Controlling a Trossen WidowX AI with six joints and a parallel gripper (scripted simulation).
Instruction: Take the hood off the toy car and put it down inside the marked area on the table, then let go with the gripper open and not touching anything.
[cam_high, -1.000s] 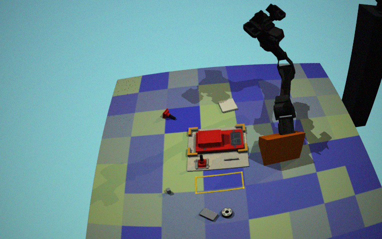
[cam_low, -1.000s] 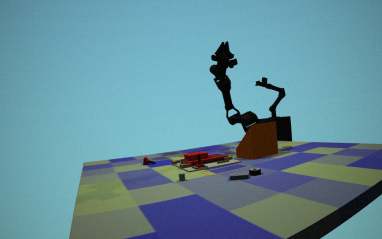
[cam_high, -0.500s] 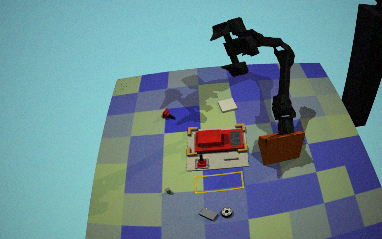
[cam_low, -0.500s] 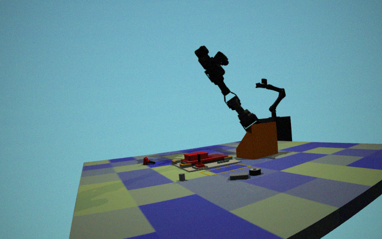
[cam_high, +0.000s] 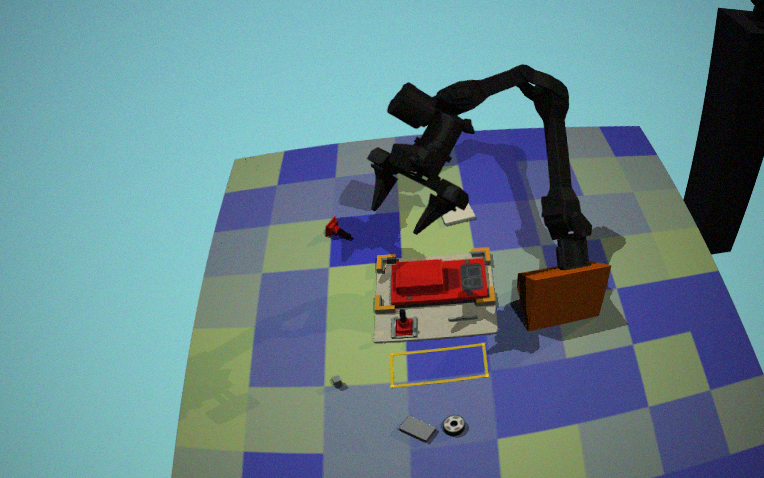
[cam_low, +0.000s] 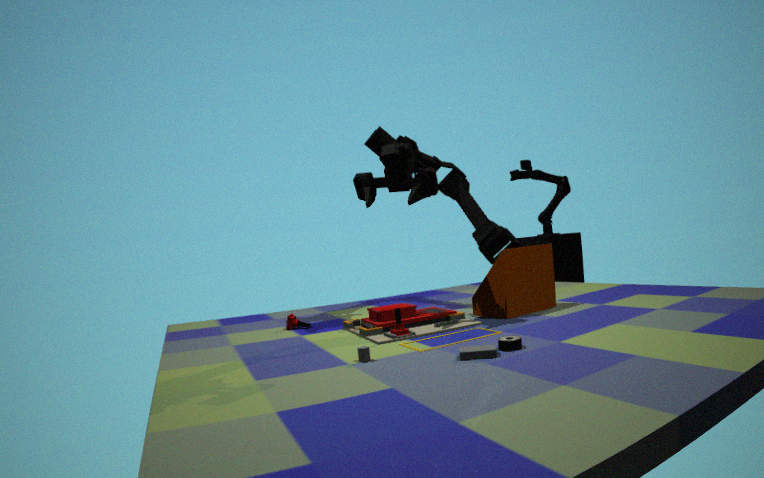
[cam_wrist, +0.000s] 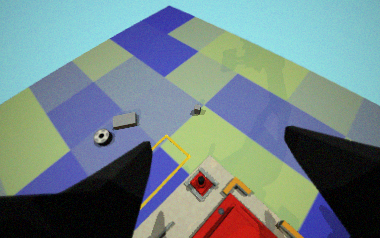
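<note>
Now: the red hood 240 mm below my gripper tip, 90 mm to the right of it and 30 mm behind it. Also, from my gripper tip: wheel: 270 mm to the left, 270 mm below, 80 mm behind; then white tile: 320 mm to the right, 270 mm below, 130 mm behind; then dark cube: 270 mm below, 150 mm to the left, 140 mm ahead.
</note>
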